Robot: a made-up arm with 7 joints. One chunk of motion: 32 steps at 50 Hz.
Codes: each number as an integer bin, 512 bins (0 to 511) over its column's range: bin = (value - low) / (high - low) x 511, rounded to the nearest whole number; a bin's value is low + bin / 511 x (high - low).
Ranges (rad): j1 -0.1..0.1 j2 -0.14..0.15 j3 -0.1..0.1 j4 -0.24..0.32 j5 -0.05..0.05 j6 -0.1..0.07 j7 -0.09..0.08
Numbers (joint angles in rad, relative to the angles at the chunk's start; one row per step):
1: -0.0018 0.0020 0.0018 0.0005 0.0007 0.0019 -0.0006
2: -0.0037 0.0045 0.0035 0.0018 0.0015 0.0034 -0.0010
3: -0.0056 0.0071 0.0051 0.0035 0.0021 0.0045 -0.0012
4: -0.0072 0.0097 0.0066 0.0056 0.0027 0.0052 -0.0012
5: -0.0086 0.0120 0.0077 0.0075 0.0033 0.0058 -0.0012
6: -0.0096 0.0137 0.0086 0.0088 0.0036 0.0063 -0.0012
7: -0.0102 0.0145 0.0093 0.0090 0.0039 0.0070 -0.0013
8: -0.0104 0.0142 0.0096 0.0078 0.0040 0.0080 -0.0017
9: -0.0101 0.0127 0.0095 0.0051 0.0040 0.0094 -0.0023
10: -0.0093 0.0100 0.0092 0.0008 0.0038 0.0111 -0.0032
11: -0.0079 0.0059 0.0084 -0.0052 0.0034 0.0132 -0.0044
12: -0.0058 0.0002 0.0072 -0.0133 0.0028 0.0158 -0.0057
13: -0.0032 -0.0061 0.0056 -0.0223 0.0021 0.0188 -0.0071
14: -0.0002 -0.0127 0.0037 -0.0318 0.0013 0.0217 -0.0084
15: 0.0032 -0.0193 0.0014 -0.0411 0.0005 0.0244 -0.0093
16: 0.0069 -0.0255 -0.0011 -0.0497 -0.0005 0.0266 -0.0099
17: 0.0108 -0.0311 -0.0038 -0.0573 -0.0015 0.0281 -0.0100
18: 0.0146 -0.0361 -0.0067 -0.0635 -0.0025 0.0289 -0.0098
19: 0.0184 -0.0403 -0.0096 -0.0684 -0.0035 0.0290 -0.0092
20: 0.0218 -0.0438 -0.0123 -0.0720 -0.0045 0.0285 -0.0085
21: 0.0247 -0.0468 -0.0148 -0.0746 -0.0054 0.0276 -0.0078
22: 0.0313 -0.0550 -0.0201 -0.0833 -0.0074 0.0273 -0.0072
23: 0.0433 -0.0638 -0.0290 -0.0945 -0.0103 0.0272 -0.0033
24: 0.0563 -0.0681 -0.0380 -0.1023 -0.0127 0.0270 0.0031
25: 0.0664 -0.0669 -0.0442 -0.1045 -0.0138 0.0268 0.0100
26: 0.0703 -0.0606 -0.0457 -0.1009 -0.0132 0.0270 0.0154
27: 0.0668 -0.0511 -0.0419 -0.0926 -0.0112 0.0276 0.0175
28: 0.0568 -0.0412 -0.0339 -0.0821 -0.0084 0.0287 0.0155
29: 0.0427 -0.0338 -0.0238 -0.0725 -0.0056 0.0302 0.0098
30: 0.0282 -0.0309 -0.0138 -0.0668 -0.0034 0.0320 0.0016
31: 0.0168 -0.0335 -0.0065 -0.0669 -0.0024 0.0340 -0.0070
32: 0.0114 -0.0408 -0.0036 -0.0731 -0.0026 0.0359 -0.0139
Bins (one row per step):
1: 251 250 260 219 259 306 269
2: 246 255 264 221 263 311 268
3: 241 259 269 222 266 314 267
4: 237 264 272 224 269 316 267
5: 234 268 275 226 272 318 267
6: 231 271 277 227 274 320 267
7: 229 272 279 227 275 322 267
8: 229 272 280 226 276 325 265
9: 230 269 280 224 276 329 264
10: 232 264 279 220 275 334 261
11: 235 257 277 214 273 340 257
12: 241 247 274 207 270 348 253
13: 247 236 270 199 266 357 249
14: 255 224 265 190 262 366 245
15: 264 213 259 181 258 374 243
16: 273 202 253 174 253 381 241
17: 283 192 246 167 248 385 240
18: 293 183 238 161 243 387 241
19: 303 176 231 157 238 388 243
20: 311 170 224 153 233 386 245
21: 319 164 218 151 228 384 247
22: 335 150 204 143 218 383 249
23: 366 134 181 133 203 382 261
24: 399 127 158 126 191 382 280
25: 425 129 143 124 185 381 301
26: 435 140 139 127 188 382 317
27: 426 157 148 135 198 384 323
28: 401 174 169 144 213 387 317
29: 365 187 195 153 227 391 300
30: 328 192 220 158 238 397 275
31: 298 188 239 158 243 403 249
32: 285 175 246 152 242 408 229

